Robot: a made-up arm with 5 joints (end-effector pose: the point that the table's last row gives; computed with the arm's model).
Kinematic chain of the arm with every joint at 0, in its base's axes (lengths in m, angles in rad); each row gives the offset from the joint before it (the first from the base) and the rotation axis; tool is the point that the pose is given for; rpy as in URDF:
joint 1: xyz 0 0 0.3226 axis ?
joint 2: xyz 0 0 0 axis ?
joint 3: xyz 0.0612 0 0.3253 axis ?
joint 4: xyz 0.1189 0 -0.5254 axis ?
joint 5: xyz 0.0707 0 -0.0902 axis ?
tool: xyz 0 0 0 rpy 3.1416 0 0
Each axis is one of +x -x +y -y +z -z.
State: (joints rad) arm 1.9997 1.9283 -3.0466 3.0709 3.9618
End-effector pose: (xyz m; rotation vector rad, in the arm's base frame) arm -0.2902 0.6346 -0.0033 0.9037 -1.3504 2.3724
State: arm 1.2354 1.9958 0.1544 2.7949 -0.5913
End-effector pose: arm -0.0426 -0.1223 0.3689 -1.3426 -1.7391 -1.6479
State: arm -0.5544 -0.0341 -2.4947 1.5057 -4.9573
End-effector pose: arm 0.3136 -0.1942 1.1614 -1.4497 1.9855 -1.2787
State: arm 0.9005 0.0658 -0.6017 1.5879 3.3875
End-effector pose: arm 0.2545 0.3210 0.1460 0.6963 -2.0509 0.6819
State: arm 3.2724 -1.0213 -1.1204 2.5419 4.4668
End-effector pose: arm -0.1610 -0.0212 0.8180 -2.3516 1.5992 -0.4306
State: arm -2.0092 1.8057 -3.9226 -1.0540 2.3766
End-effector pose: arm -0.2615 -0.5578 0.6499 -0.0241 -0.0336 -2.7739
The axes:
joint 1: +z
joint 2: +y
joint 3: +y
joint 4: +y
joint 5: -z

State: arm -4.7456 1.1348 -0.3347 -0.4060 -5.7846
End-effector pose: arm 0.0019 0.0572 -0.1572 2.4232 1.3858 -0.2926
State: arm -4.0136 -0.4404 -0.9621 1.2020 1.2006
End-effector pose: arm -0.3486 0.4148 0.5979 -2.5329 -1.4994 0.0484
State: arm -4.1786 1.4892 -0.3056 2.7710 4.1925
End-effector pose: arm 0.0486 -0.0822 0.0930 0.6221 -1.0694 -2.8738
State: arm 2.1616 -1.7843 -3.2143 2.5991 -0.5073
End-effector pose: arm 0.4414 -0.6582 0.1654 -0.1902 -0.7896 -1.4131
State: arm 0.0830 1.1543 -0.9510 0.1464 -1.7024
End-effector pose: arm 0.3669 0.0305 -0.2493 -1.7990 -2.2333 0.3494
